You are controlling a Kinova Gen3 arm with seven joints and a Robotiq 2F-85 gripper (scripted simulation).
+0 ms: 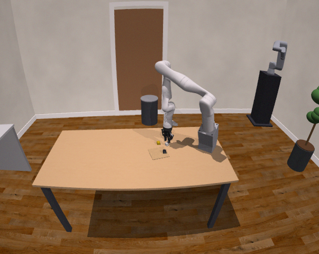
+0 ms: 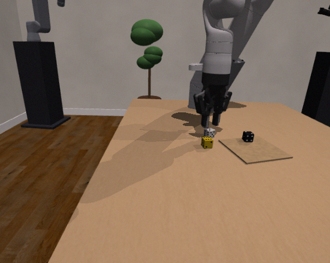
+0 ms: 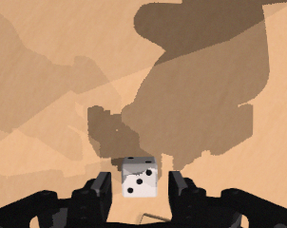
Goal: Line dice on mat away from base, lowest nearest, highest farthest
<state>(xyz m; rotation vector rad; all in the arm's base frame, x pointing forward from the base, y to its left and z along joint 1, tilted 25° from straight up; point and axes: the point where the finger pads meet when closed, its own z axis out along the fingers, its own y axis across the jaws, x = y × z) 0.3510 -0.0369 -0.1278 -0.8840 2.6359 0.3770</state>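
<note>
The white die lies 40 mm below my hand. From my hand the other things lie so: yellow die (70 mm ahead, 10 mm to the right, 40 mm below); tan mat (70 mm ahead, 120 mm to the left, 50 mm below); black die (20 mm ahead, 110 mm to the left, 30 mm below).
</note>
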